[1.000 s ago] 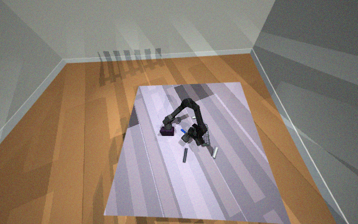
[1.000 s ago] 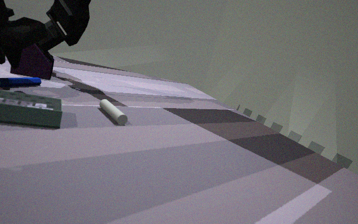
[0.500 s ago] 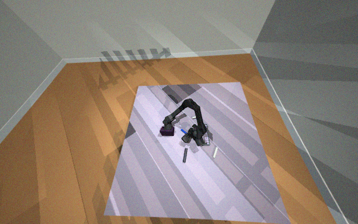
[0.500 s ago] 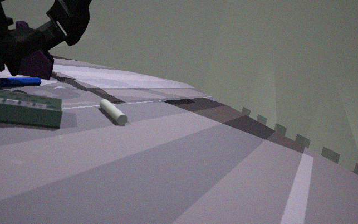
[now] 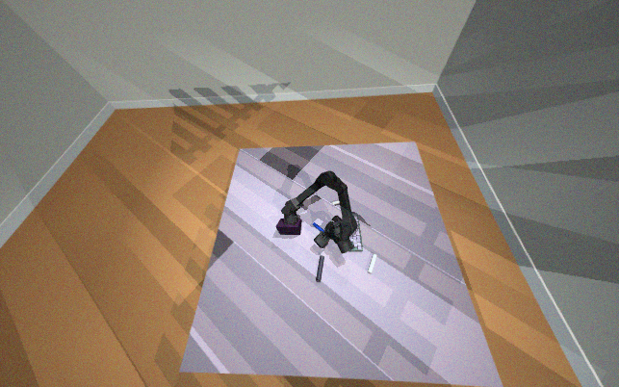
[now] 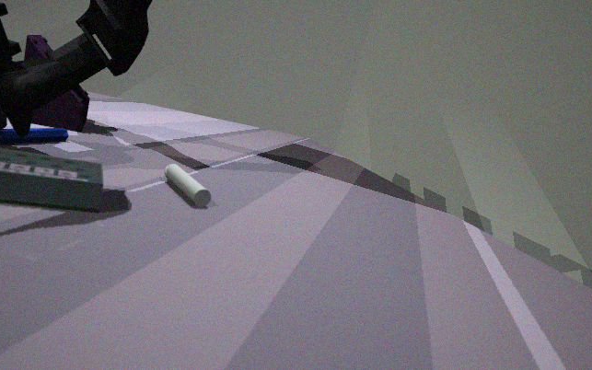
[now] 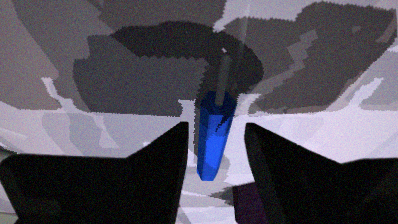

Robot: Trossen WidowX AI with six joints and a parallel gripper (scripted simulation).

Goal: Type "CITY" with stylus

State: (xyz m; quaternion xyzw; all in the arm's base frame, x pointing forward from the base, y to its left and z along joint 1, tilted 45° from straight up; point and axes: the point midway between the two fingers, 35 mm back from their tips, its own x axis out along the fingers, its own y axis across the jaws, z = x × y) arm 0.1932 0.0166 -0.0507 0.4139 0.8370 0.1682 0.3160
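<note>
The stylus tip lies 30 mm ahead of my gripper tip, 20 mm to the right of it and 10 mm below it. From my gripper tip the other things lie so: dark cylinder: 200 mm to the right; blue stylus: 10 mm below.
</note>
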